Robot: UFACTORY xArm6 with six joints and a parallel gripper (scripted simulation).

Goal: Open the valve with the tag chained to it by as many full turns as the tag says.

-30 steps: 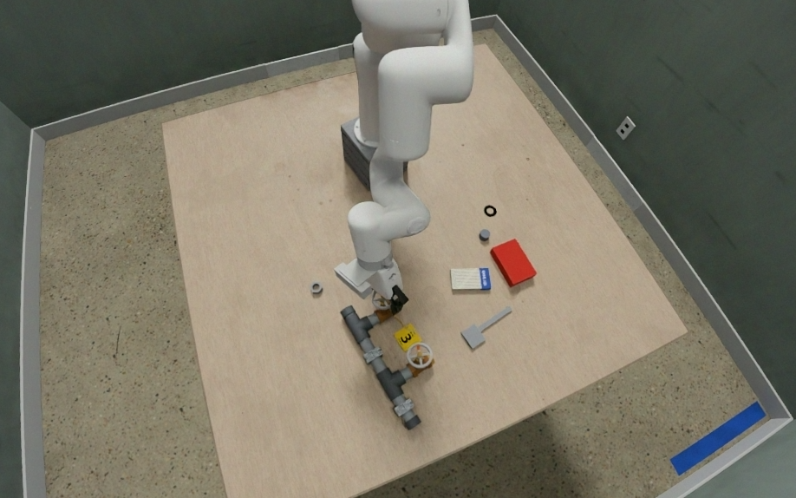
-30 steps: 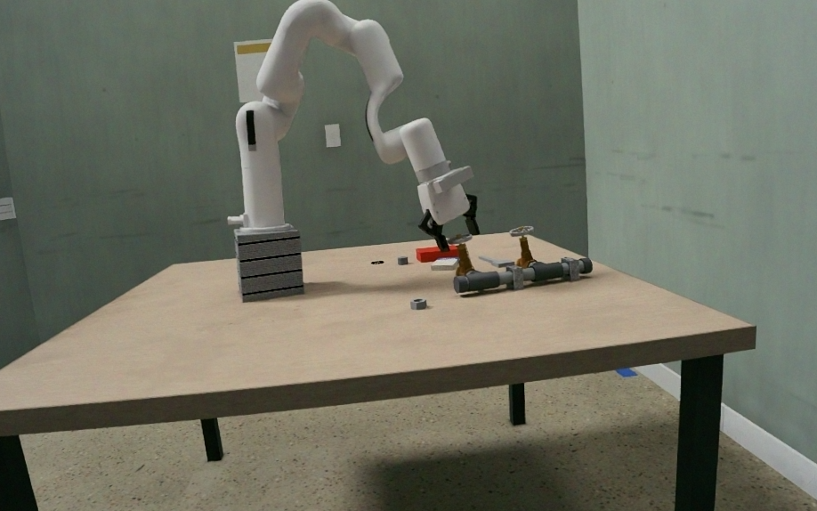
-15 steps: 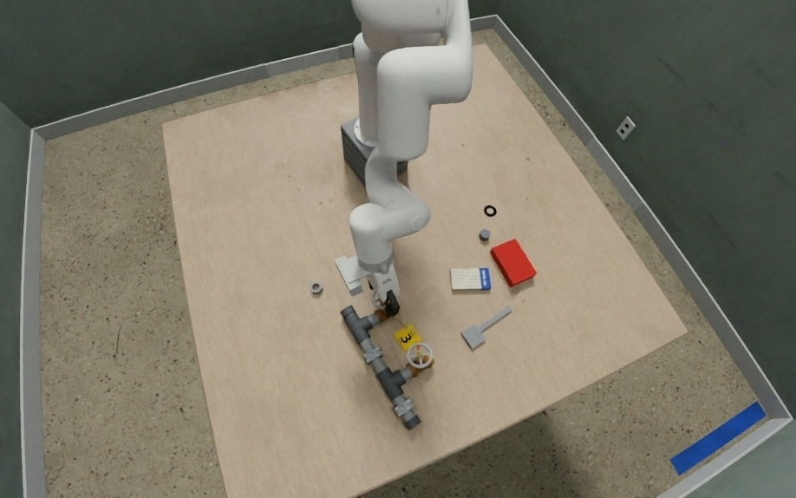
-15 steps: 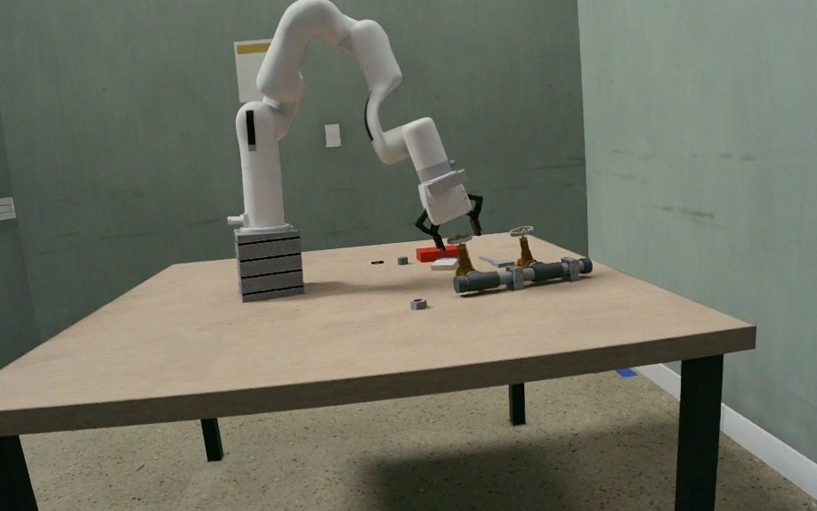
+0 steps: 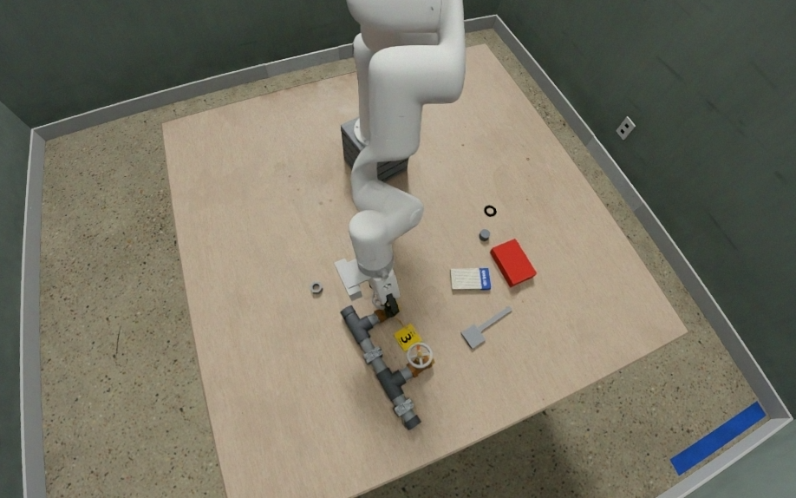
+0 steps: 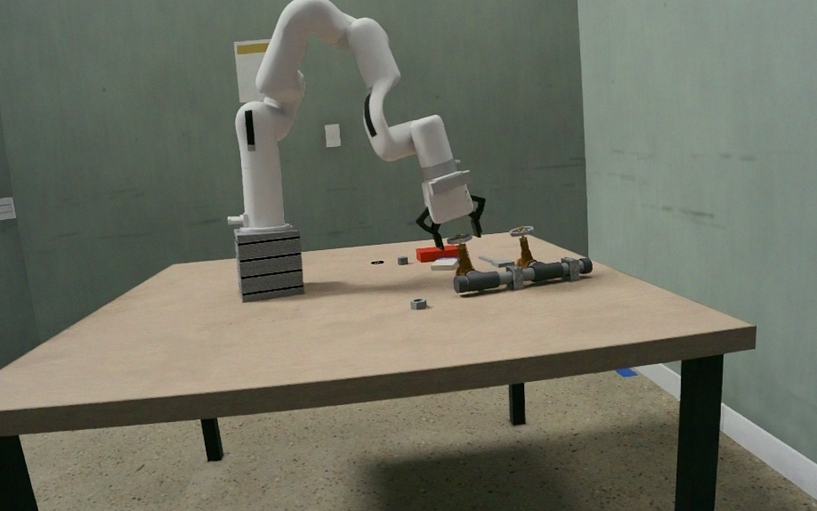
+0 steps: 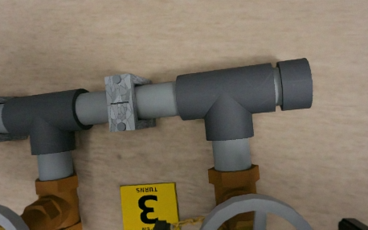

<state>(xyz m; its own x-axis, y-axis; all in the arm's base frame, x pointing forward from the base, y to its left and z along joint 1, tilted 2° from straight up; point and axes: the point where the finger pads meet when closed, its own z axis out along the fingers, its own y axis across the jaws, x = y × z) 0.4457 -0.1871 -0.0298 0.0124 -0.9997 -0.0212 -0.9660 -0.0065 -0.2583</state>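
The yellow tag lies 110 mm below my hand, 90 mm ahead of it and 40 mm to the left of it. Also, from my hand: grey scraper (220 mm to the left, 160 mm ahead, 110 mm below); white card (260 mm to the left, 100 mm below, 30 mm ahead); red block (390 mm to the left, 100 mm below, 40 mm ahead).
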